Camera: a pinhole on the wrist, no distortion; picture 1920 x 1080 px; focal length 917.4 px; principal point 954.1 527.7 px. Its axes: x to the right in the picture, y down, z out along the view. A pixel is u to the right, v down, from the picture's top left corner.
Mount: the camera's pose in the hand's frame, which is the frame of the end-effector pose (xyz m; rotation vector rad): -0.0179 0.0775 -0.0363 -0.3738 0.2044 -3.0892
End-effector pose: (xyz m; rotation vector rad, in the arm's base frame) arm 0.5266 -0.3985 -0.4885 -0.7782 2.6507 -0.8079
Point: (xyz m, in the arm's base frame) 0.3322 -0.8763 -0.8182
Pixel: 366.6 669.2
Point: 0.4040 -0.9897 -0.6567
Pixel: 343.7 1040.6
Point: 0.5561 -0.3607 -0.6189
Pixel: 1296.2 307.7
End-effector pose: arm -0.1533 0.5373 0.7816 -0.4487 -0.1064 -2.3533
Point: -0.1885 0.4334 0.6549
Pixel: behind the camera
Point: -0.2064 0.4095 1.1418
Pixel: 539.7 517.7
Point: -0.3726 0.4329 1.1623
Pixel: 328.4 820.7
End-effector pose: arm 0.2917 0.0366 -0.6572 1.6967 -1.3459 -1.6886
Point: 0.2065 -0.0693 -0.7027
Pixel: 68.9 717.8
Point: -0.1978 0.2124 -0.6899
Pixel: 1207.5 428.5
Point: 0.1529 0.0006 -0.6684
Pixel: 737.0 539.0
